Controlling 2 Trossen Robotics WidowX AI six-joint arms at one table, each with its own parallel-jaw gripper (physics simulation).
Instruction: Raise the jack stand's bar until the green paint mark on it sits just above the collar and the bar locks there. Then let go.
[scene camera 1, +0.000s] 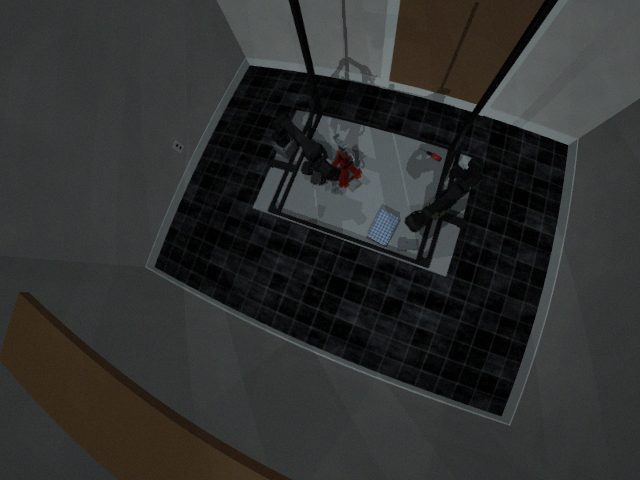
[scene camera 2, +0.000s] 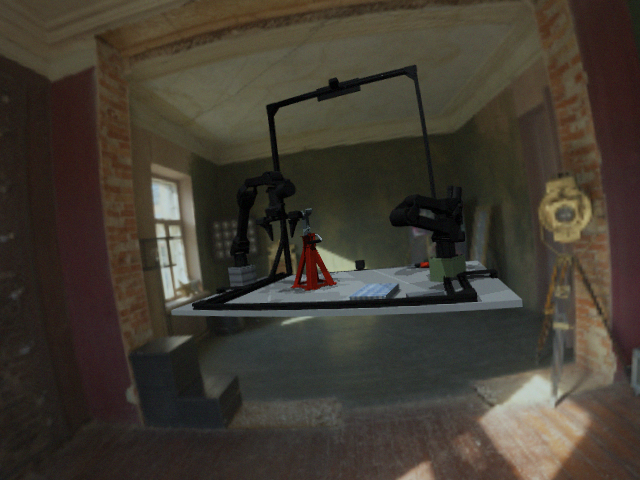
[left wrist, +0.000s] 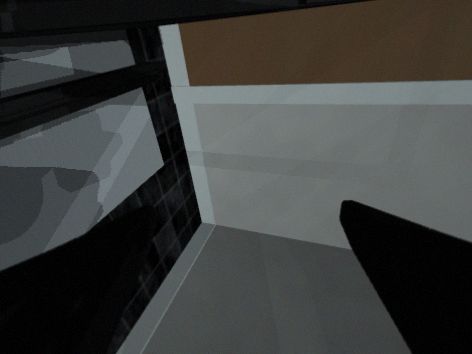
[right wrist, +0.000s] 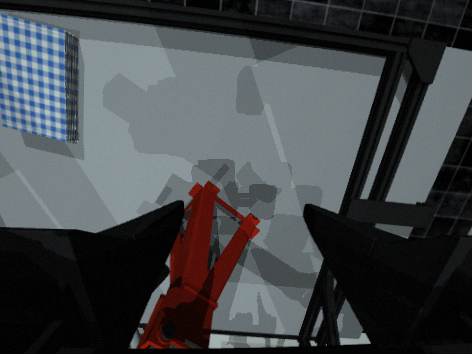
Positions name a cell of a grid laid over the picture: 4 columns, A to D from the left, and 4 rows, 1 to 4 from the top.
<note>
My left gripper (left wrist: C3) is open, with nothing in its grasp. On the table rests a blue checkered cloth pad (right wrist: A1). Also in view: my right gripper (scene camera 2: B2) and a red jack stand (scene camera 2: B3).
The red jack stand is seen too in the right wrist view (right wrist: B4). My right gripper shows as well in the right wrist view (right wrist: C3). The left wrist view misses the red jack stand: it is out of frame. The left wrist view misses the blue checkered cloth pad: it is out of frame.
</note>
